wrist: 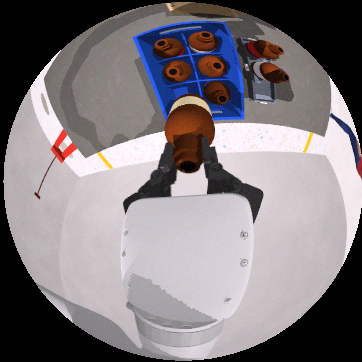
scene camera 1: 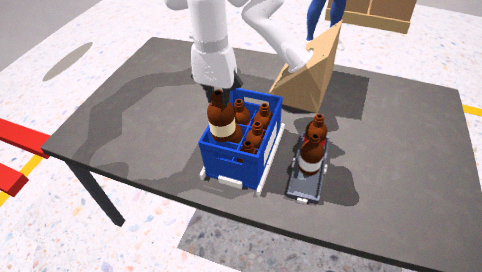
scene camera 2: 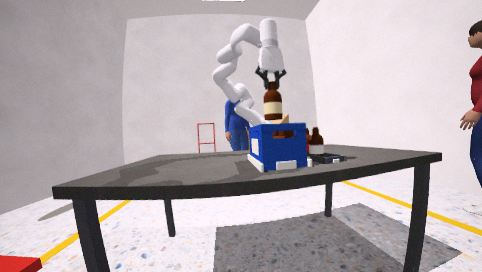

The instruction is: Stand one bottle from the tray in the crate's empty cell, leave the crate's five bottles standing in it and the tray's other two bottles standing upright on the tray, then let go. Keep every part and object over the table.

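Frame: origin at the arm's base, x back, y right, z up, level; centimetres.
Seen in the pictures: gripper, fingertip midpoint: (wrist: 188, 147) (scene camera 1: 219, 101) (scene camera 2: 271, 89); arm's base at its link origin: (scene camera 1: 301, 62).
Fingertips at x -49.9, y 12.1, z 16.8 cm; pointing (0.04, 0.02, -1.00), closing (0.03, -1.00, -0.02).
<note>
Offsets run from my fingertips to a thing's top centre. "spot": to the spot under its first point. Level surfaces: height alone.
My gripper (scene camera 1: 218, 94) (scene camera 2: 271, 84) (wrist: 188, 147) is shut on the neck of a brown bottle with a cream label @(dx +0.1, dy +0.0, dz +3.0 cm) (scene camera 1: 221, 120) (scene camera 2: 273, 104) (wrist: 191, 122). The bottle hangs upright, its base near the rim height of the blue crate @(dx +9.8, dy -2.4, dz -14.4 cm) (scene camera 1: 227, 167) (scene camera 2: 285, 152) (wrist: 239, 75). In the wrist view it partly covers the crate's empty cell, at the near left corner. Five brown bottles stand in the other cells. The grey tray @(dx +11.1, dy -25.7, dz -29.4 cm) (scene camera 1: 304, 189) (scene camera 2: 327, 159) (wrist: 263, 94) bears two upright bottles: a white-labelled one @(dx +10.9, dy -25.5, dz -16.0 cm) (scene camera 1: 312, 155) (scene camera 2: 316, 142) (wrist: 270, 72) and a red-labelled one @(dx +20.1, dy -25.0, dz -16.0 cm) (scene camera 1: 317, 129) (wrist: 262, 49).
The dark table @(dz -32.0 cm) (scene camera 1: 135, 145) (scene camera 2: 200, 175) (wrist: 115, 100) carries the crate and tray. White strips @(spot: dx +7.4, dy -13.1, dz -30.0 cm) (scene camera 1: 271, 162) edge the crate's foot. A tan wedge-shaped stand (scene camera 1: 320, 75) is at the arm's base, behind the crate. The tray is right of the crate, across a narrow gap.
</note>
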